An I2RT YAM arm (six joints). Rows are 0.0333 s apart.
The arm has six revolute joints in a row. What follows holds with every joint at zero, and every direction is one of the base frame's.
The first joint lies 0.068 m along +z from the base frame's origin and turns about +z.
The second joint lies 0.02 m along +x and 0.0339 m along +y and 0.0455 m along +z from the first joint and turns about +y.
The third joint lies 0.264 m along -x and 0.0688 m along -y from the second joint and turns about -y.
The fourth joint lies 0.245 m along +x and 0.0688 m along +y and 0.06 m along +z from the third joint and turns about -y.
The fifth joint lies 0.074 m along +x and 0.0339 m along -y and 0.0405 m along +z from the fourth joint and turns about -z.
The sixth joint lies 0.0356 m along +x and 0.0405 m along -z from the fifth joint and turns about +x.
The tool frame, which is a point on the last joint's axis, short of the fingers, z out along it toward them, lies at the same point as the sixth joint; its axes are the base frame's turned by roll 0, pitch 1.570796 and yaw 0 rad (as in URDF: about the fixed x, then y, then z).
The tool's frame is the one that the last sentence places.
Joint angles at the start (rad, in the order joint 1, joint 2, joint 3, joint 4, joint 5, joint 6):
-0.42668, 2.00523, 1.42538, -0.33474, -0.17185, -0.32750
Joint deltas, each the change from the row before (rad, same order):
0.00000, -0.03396, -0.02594, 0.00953, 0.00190, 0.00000
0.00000, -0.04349, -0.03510, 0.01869, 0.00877, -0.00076
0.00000, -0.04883, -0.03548, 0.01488, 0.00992, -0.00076
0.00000, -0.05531, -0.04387, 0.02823, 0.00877, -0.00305
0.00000, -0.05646, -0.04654, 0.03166, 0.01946, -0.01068
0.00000, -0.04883, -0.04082, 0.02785, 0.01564, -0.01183
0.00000, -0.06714, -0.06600, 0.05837, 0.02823, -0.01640
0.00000, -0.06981, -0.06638, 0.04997, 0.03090, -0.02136
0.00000, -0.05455, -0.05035, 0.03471, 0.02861, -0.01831
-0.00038, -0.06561, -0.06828, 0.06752, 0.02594, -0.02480
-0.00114, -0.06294, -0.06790, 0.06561, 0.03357, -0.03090
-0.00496, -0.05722, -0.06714, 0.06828, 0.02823, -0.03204
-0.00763, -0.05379, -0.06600, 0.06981, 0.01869, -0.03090
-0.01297, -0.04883, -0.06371, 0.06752, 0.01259, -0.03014
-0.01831, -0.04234, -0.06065, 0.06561, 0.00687, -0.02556
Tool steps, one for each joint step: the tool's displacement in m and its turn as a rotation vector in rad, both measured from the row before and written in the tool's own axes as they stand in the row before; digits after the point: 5 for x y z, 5 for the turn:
0.00016, 0.00161, -0.00887, 0.00736, -0.01576, -0.00298
0.00039, 0.00180, -0.01099, 0.01690, -0.02246, -0.00522
0.00006, 0.00183, -0.01272, 0.01839, -0.02319, -0.00515
0.00033, 0.00200, -0.01377, 0.02103, -0.03427, -0.00886
0.00092, 0.00166, -0.01367, 0.03200, -0.03245, -0.01618
0.00106, 0.00131, -0.01163, 0.02687, -0.02814, -0.01595
0.00298, 0.00173, -0.01477, 0.04741, -0.04538, -0.02194
0.00373, 0.00158, -0.01545, 0.04852, -0.03795, -0.02475
0.00312, 0.00082, -0.01208, 0.04153, -0.02462, -0.01963
0.00399, 0.00089, -0.01383, 0.05057, -0.04836, -0.02503
0.00488, 0.00046, -0.01317, 0.05754, -0.03950, -0.02896
0.00599, -0.00032, -0.01178, 0.05600, -0.03634, -0.02687
0.00641, -0.00066, -0.01109, 0.05062, -0.03714, -0.02375
0.00743, -0.00140, -0.01013, 0.04831, -0.03160, -0.02136
0.00837, -0.00192, -0.00893, 0.04589, -0.02584, -0.01610

